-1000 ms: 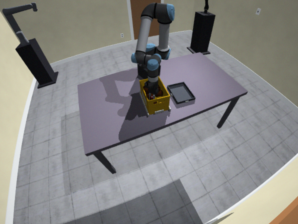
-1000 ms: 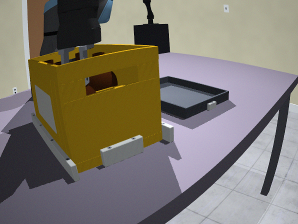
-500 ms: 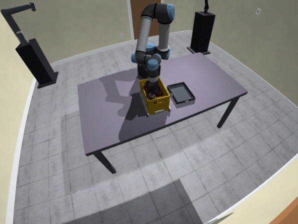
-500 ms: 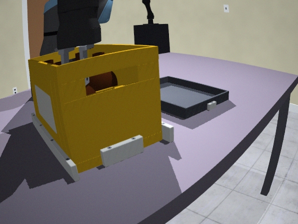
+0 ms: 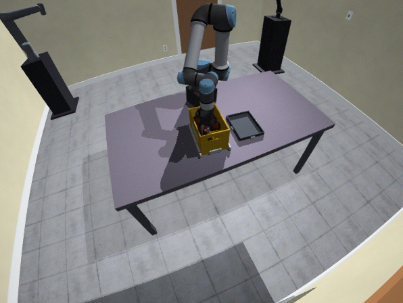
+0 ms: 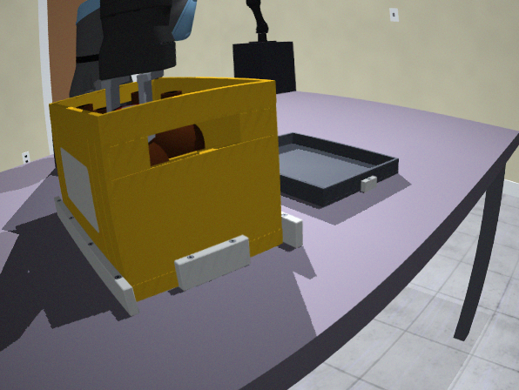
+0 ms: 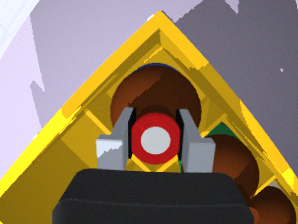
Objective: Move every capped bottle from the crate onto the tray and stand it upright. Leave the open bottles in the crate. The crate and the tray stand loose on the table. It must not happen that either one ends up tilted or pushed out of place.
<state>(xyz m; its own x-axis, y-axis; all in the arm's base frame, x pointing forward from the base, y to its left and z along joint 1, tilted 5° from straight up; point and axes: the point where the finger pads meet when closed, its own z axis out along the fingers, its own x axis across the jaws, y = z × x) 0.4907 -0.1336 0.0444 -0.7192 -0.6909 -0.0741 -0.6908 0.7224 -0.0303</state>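
My gripper is now 9 cm past the yellow crate, 5 cm to the right of it and 7 cm above it. The rest, counted from my hand: dark tray 11 cm behind, 33 cm to the left, 14 cm below.
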